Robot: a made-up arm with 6 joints. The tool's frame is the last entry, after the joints.
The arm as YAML. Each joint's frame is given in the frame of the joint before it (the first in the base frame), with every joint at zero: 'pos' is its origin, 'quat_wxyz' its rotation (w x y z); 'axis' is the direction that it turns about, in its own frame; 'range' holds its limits. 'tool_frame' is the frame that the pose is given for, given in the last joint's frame.
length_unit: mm
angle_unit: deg
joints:
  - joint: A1
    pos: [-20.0, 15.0, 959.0]
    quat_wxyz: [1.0, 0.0, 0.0, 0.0]
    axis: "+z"
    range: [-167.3, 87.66]
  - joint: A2
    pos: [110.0, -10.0, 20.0]
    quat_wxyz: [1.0, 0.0, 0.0, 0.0]
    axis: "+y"
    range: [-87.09, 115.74]
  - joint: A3
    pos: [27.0, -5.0, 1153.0]
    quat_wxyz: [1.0, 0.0, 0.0, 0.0]
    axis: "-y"
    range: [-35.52, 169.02]
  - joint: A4
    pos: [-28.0, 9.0, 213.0]
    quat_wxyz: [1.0, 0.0, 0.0, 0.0]
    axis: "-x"
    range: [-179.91, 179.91]
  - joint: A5
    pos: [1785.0, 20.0, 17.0]
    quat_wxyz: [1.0, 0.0, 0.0, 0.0]
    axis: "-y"
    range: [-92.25, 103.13]
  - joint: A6
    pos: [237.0, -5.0, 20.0]
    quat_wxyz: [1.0, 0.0, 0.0, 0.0]
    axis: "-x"
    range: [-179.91, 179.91]
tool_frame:
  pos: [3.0, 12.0, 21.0]
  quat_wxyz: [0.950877, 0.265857, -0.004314, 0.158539]
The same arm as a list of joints. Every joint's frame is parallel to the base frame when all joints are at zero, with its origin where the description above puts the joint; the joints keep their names.
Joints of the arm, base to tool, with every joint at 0 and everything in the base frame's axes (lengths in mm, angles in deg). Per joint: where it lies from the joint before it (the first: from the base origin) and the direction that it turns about. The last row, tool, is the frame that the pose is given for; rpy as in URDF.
A1: axis +z offset -20 15 959
A2: axis +y offset 110 -10 20
A3: axis -y offset 27 -5 1153
A4: axis -x offset -28 9 213
A5: axis -y offset 1785 20 17
A6: axis -x offset 237 -5 20
tool: offset 3 12 21 rpy 30.42 -5.31 17.49
Joint limits (deg, base to tool): -167.3..87.66 -87.09..115.74 -35.52..169.02 -179.91..179.91 -92.25..103.13 -179.91..179.91

